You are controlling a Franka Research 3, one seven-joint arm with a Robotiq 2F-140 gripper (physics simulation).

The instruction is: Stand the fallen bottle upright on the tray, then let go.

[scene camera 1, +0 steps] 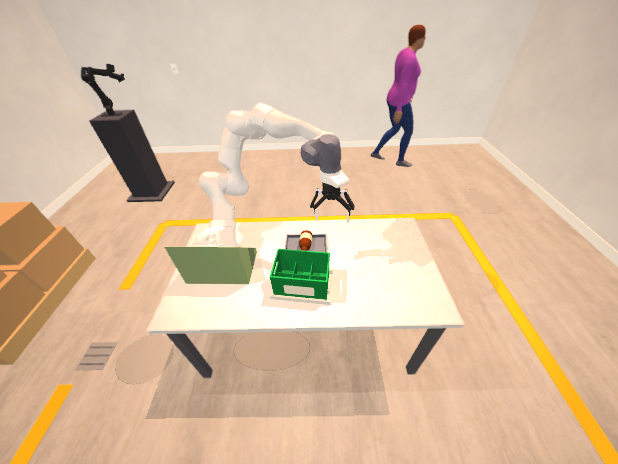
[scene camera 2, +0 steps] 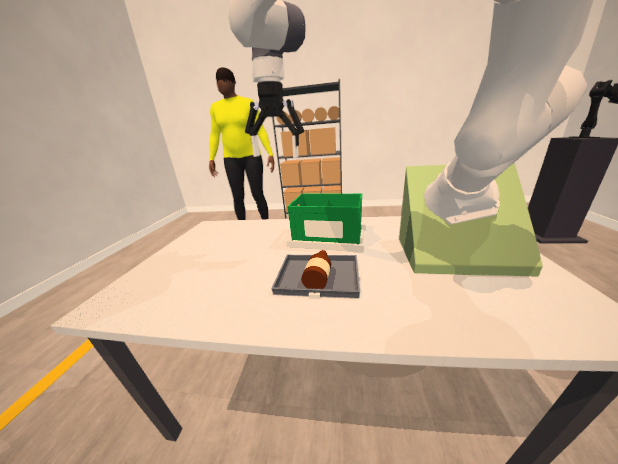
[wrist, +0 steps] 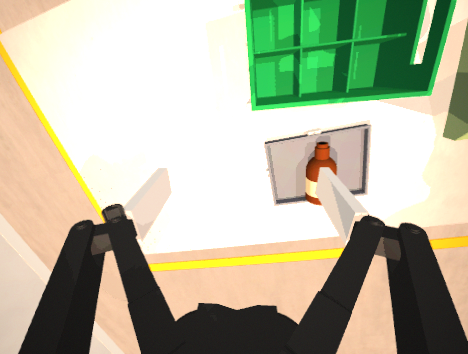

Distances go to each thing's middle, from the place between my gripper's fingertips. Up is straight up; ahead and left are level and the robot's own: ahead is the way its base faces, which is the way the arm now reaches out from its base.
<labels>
I see my gripper 140 mm past the brown bottle (scene camera 2: 315, 276), 170 mm to the right of it and 320 mm above it.
</labels>
